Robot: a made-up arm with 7 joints.
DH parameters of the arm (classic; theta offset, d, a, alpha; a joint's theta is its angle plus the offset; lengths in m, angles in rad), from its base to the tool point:
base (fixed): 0 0.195 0 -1.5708
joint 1: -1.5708 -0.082 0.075 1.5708
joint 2: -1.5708 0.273 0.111 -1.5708
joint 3: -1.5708 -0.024 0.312 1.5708
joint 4: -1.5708 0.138 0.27 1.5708
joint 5: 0 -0.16 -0.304 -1.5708
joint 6: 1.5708 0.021 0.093 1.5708
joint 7: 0.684 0 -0.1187 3.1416
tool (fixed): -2.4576 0.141 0 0
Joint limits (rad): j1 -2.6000..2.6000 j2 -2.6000..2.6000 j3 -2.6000..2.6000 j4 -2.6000..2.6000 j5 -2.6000..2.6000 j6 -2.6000..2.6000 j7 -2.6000..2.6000
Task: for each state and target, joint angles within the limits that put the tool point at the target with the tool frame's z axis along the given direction. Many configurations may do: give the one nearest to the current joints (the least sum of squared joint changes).
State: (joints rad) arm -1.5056 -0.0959 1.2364 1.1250 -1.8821 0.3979 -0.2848
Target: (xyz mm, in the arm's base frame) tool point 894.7 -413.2 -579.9 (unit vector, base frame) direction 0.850 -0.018 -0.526
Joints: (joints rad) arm -1.8591 -0.4957 1.0774 0.5550 -2.6000 -0.2477 -0.2473
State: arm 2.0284 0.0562 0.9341 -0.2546 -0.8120 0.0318 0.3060
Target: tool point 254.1 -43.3 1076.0 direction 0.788 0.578 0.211
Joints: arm 1.7755 -0.1787 0.5313 -0.2785 -0.9359 0.2065 0.2830
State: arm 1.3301 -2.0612 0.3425 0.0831 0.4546 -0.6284 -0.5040
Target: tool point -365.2 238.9 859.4 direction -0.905 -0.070 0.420
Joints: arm 1.7047 -2.1508 0.7050 0.2535 0.7906 -0.9960 -0.1410
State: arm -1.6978 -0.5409 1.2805 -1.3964 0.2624 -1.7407 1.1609
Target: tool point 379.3 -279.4 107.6 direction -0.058 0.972 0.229
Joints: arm -2.4498 -0.3722 1.4512 -1.6259 -0.1033 -2.5825 1.0026
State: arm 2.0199 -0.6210 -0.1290 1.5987 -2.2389 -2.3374 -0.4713
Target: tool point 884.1 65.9 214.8 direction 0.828 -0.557 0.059
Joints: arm 2.4787 -0.9795 -0.3358 0.8861 -1.1681 -1.7426 -0.2151
